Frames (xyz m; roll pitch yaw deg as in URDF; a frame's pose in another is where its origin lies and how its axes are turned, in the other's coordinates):
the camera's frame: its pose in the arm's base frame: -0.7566 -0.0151 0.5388 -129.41 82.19 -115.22
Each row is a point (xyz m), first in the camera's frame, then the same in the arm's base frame.
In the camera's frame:
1: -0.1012 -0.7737 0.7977
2: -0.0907 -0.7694 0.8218
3: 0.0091 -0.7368 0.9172
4: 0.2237 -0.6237 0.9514
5: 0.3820 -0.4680 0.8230
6: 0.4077 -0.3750 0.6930
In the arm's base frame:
1: 0.2126 -0.5564 0.6515
2: 0.2343 -0.5478 0.6385
3: 0.3127 -0.5058 0.5280
4: 0.3052 -0.4151 0.3006
5: 0.1333 -0.3154 0.1385
6: -0.0170 -0.2602 0.1145

